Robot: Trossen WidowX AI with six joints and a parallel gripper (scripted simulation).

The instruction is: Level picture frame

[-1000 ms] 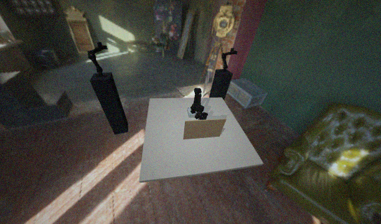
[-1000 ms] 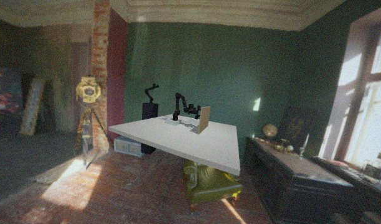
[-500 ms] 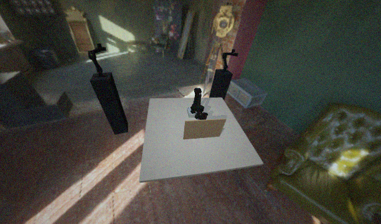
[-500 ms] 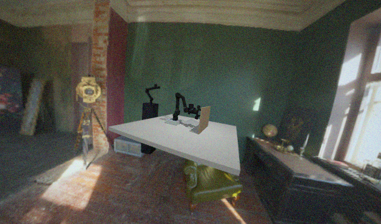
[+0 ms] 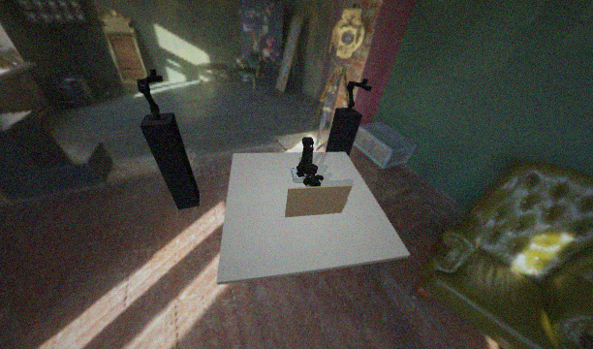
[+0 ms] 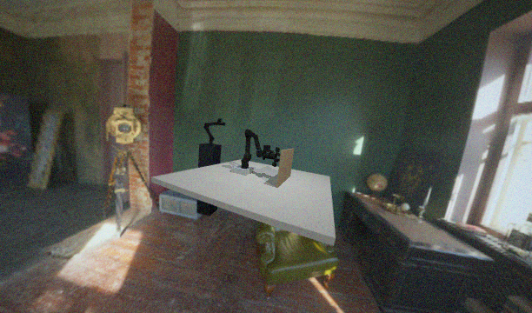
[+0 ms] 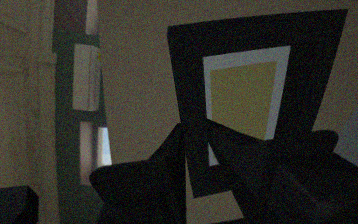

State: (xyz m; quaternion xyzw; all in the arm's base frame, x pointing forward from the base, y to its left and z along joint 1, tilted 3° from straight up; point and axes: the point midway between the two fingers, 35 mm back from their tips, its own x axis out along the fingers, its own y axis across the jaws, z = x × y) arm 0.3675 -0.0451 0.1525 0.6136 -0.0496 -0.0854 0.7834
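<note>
My gripper tip is 50 mm above the picture frame, 10 mm to the left of it and 10 mm short of it. From my gripper tip the other things lie so: tan wall panel (60 mm below, 20 mm ahead).
</note>
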